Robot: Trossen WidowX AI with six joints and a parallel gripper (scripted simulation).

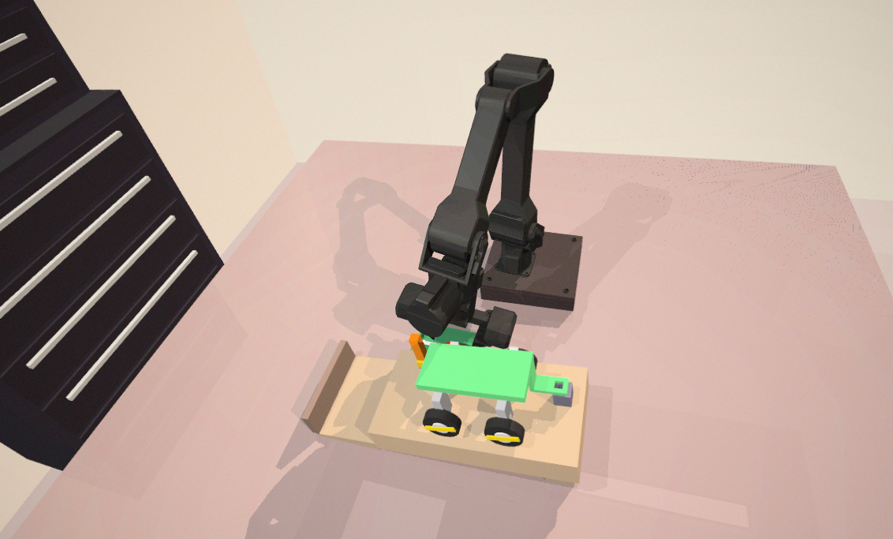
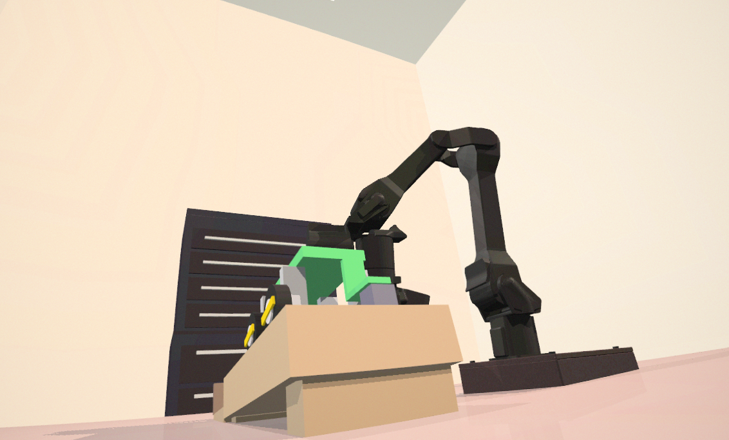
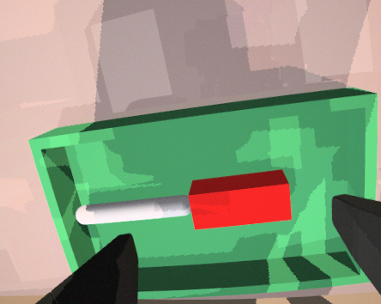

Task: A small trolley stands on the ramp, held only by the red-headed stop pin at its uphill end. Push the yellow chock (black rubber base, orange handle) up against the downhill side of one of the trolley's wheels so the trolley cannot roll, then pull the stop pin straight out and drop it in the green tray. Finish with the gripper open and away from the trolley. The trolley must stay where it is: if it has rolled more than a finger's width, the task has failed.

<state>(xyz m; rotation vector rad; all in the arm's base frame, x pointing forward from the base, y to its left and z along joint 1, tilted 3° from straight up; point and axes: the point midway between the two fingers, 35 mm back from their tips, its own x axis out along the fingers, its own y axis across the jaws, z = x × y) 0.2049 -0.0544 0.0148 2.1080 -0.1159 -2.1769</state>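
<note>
Now: gripper tip 2 cm to the left of the red-headed stop pin and 2 cm above it. From my gripper tip the other things lie so: green tray 4 cm below, 1 cm to the right; yellow chock 7 cm ahead, 5 cm above; tan ramp 12 cm ahead, 8 cm to the left, 2 cm above.
</note>
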